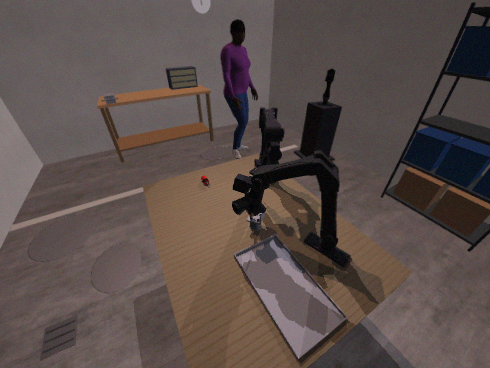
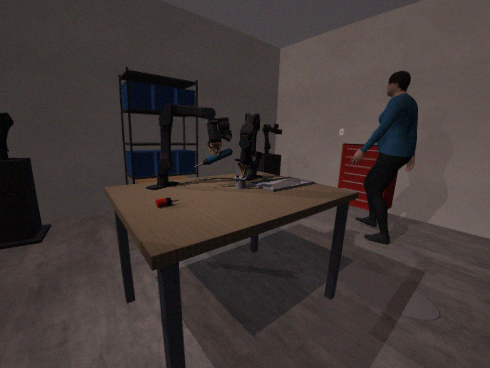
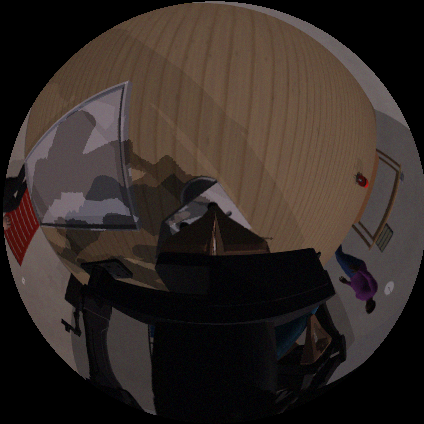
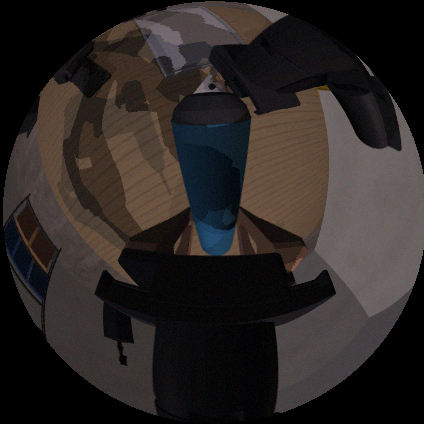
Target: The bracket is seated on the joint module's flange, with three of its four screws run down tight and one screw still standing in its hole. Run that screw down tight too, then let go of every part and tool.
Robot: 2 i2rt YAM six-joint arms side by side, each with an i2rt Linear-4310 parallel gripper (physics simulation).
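Frame: origin at the left arm's base, x up, y right, z ahead, level; millimetres.
Where they show: left gripper, between the fingertips: (image 1: pixel 251 217) (image 2: pixel 242 176) (image 3: pixel 214 211); right gripper, between the fingertips: (image 2: pixel 216 157) (image 3: pixel 297 317) (image 4: pixel 214 211); left arm's base, origin of its link: (image 1: pixel 326 249) (image 2: pixel 252 178) (image 3: pixel 102 268); right arm's base, origin of its link: (image 2: pixel 163 186).
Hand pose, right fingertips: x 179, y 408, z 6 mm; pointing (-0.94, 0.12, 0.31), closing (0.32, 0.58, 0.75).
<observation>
Things, the pixels of their centre, and the offset from my right fingertips.
- pale bracket, middle of its body: (image 3: pixel 210 237) (image 4: pixel 218 96) (image 1: pixel 255 214) dx -97, dy -82, dz +113 mm
- grey joint module, middle of its body: (image 3: pixel 204 208) (image 1: pixel 255 221) (image 2: pixel 240 183) dx -148, dy -82, dz +113 mm
- blue screwdriver, middle of its body: (image 4: pixel 214 223) (image 3: pixel 303 309) (image 2: pixel 213 158) dx -8, dy +17, dz -9 mm
- shallow grey tray, middle of its body: (image 3: pixel 51 181) (image 1: pixel 284 283) (image 2: pixel 282 183) dx -171, dy -362, dz +260 mm
- black tool, middle of its body: (image 3: pixel 361 180) (image 2: pixel 168 201) (image 1: pixel 206 181) dx -162, dy +389, dz +62 mm
The pale bracket (image 1: pixel 256 218) (image 3: pixel 239 210) (image 4: pixel 204 89) sits on the grey joint module (image 1: pixel 256 227) (image 2: pixel 240 185) (image 3: pixel 196 187), which stands upright on the table. My left gripper (image 3: pixel 214 211) (image 2: pixel 243 175) is shut and empty, with its fingertips right over the bracket; they hide part of its face. A dark round spot shows at the fingertips and another beside them; I cannot tell which is the standing screw. My right gripper (image 4: pixel 214 211) (image 2: pixel 215 150) is shut on the blue screwdriver (image 4: pixel 211 165) (image 2: pixel 218 156) (image 3: pixel 294 334), held tilted above the table, apart from the bracket.
A shallow grey tray (image 1: pixel 280 290) (image 2: pixel 285 185) (image 3: pixel 75 175) (image 4: pixel 187 37) lies close beside the joint module. A red and black tool (image 1: pixel 205 180) (image 2: pixel 163 202) (image 3: pixel 362 180) with a thin shaft lies near the table's edge. A person and a workbench (image 1: pixel 155 95) are beyond the table.
</observation>
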